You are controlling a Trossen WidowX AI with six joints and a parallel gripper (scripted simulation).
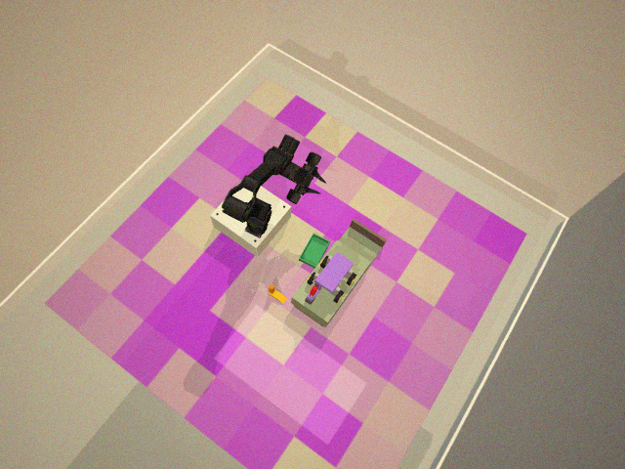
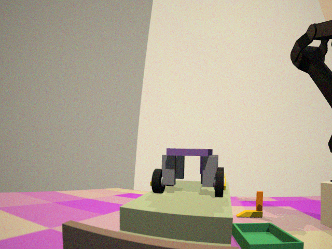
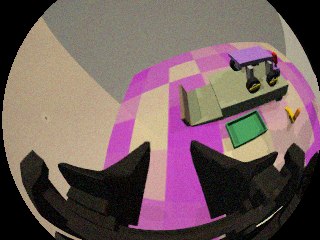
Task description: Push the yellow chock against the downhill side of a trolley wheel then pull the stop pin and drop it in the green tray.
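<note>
Now: the yellow chock 10 mm ahead of my gripper tip, 370 mm to the right of it and 170 mm below it. From my gripper tip the other things lie so: green tray 60 mm ahead, 160 mm to the right, 200 mm below; then brown stop wall 210 mm ahead, 160 mm below; then trolley 170 mm ahead, 260 mm to the right, 80 mm below.
</note>
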